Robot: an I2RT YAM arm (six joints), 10 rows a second.
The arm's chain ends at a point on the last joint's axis. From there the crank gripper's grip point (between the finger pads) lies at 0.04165 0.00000 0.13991 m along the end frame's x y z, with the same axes.
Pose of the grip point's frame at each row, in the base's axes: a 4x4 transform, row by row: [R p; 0 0 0 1], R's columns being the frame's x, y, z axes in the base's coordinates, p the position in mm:
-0.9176 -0.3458 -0.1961 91.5; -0.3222 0.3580 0.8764 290.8; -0.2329 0.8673 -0.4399 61.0; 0 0 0 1
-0.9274 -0.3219 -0.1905 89.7; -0.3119 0.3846 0.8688 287.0; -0.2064 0.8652 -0.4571 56.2; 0 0 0 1
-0.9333 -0.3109 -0.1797 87.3; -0.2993 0.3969 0.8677 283.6; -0.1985 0.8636 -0.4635 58.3; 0 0 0 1
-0.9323 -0.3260 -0.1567 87.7; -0.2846 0.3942 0.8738 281.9; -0.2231 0.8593 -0.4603 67.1; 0 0 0 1
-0.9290 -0.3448 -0.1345 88.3; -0.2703 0.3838 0.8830 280.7; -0.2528 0.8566 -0.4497 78.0; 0 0 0 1
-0.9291 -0.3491 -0.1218 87.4; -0.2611 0.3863 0.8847 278.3; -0.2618 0.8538 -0.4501 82.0; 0 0 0 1
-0.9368 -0.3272 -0.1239 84.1; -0.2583 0.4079 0.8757 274.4; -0.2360 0.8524 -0.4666 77.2; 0 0 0 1
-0.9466 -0.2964 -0.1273 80.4; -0.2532 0.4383 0.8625 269.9; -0.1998 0.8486 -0.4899 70.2; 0 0 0 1
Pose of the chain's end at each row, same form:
-0.9176 -0.3458 -0.1961 157.2; -0.3222 0.3580 0.8764 181.6; -0.2329 0.8673 -0.4399 132.2; 0 0 0 1
-0.9274 -0.3219 -0.1905 155.0; -0.3119 0.3846 0.8688 178.4; -0.2064 0.8652 -0.4571 128.7; 0 0 0 1
-0.9333 -0.3109 -0.1797 151.3; -0.2993 0.3969 0.8677 174.7; -0.1985 0.8636 -0.4635 131.4; 0 0 0 1
-0.9323 -0.3260 -0.1567 148.5; -0.2846 0.3942 0.8738 171.5; -0.2231 0.8593 -0.4603 140.8; 0 0 0 1
-0.9290 -0.3448 -0.1345 145.8; -0.2703 0.3838 0.8830 168.4; -0.2528 0.8566 -0.4497 151.4; 0 0 0 1
-0.9291 -0.3491 -0.1218 143.1; -0.2611 0.3863 0.8847 165.4; -0.2618 0.8538 -0.4501 155.9; 0 0 0 1
-0.9368 -0.3272 -0.1239 140.5; -0.2583 0.4079 0.8757 162.6; -0.2360 0.8524 -0.4666 152.3; 0 0 0 1
-0.9466 -0.2964 -0.1273 137.6; -0.2532 0.4383 0.8625 159.8; -0.1998 0.8486 -0.4899 147.1; 0 0 0 1

